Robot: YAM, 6 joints.
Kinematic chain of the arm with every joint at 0, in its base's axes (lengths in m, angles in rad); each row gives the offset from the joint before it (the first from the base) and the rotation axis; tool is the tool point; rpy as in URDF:
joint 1: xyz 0 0 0.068 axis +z
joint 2: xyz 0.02 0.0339 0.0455 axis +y
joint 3: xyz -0.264 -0.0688 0 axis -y
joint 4: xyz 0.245 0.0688 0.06 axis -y
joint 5: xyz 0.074 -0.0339 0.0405 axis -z
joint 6: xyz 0.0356 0 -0.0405 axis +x
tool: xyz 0 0 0 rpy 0 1.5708 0
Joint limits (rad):
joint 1: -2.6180..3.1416
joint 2: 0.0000..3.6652
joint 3: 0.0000..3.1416
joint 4: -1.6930..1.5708
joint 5: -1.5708..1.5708
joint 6: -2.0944..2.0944
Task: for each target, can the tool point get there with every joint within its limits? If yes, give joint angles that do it. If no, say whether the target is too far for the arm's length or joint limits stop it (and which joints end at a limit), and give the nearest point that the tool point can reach.
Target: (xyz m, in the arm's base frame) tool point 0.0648 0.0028 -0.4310
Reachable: no: joint limits stop it (at a limit: joint 2) | nearest point 0.1013 0.0044 -0.3490 | short by 0.090 m
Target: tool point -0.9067 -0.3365 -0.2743
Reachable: no: too far | nearest point -0.5223 -0.2868 -0.1257 | short by 0.415 m
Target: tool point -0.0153 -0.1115 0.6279
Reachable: yes | joints -1.4591 1.1107 1.7277 0.5118 0.8876 0.8431
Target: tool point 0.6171 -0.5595 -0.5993
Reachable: no: too far | nearest point 0.3743 -0.3394 -0.2736 | short by 0.462 m
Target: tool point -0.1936 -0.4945 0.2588
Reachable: yes | joints -1.9873 2.3779 2.2796 -0.7065 -0.7010 0.2016
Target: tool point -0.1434 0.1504 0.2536
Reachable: yes | joints 2.2394 0.9129 0.5284 0.0665 -0.5738 1.6008
